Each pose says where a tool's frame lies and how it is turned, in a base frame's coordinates. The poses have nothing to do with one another.
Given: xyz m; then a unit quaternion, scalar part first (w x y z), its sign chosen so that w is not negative.
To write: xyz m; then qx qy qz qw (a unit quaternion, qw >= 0). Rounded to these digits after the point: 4 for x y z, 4 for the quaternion.
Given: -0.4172 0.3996 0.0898 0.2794 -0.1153 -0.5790 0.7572
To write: -0.4172 0.3996 0.0898 -0.1153 -0.5790 0.7572 0.2794
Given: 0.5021 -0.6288 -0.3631 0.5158 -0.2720 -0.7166 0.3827
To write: 0.5021 -0.6288 -0.3631 -0.2720 -0.7166 0.3827 0.5158
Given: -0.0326 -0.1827 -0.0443 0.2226 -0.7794 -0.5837 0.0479
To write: -0.0326 -0.1827 -0.0443 -0.7794 -0.5837 0.0479 0.2226
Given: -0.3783 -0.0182 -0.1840 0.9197 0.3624 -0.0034 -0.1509
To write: -0.3783 -0.0182 -0.1840 0.3624 -0.0034 -0.1509 0.9197
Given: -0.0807 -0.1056 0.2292 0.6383 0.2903 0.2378 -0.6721
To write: -0.0807 -0.1056 0.2292 0.2903 0.2378 -0.6721 0.6383
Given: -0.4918 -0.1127 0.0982 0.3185 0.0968 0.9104 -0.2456
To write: -0.4918 -0.1127 0.0982 0.0968 0.9104 -0.2456 0.3185
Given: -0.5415 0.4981 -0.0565 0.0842 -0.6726 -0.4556 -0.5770
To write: -0.5415 0.4981 -0.0565 -0.6726 -0.4556 -0.5770 0.0842
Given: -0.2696 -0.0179 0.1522 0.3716 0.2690 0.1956 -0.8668
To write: -0.2696 -0.0179 0.1522 0.2690 0.1956 -0.8668 0.3716
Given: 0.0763 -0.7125 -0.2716 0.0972 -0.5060 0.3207 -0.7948
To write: 0.0763 -0.7125 -0.2716 -0.5060 0.3207 -0.7948 0.0972
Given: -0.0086 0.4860 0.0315 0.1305 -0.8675 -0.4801 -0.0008
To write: -0.0086 0.4860 0.0315 -0.8675 -0.4801 -0.0008 0.1305
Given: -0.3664 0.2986 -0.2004 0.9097 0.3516 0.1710 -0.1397
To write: -0.3664 0.2986 -0.2004 0.3516 0.1710 -0.1397 0.9097
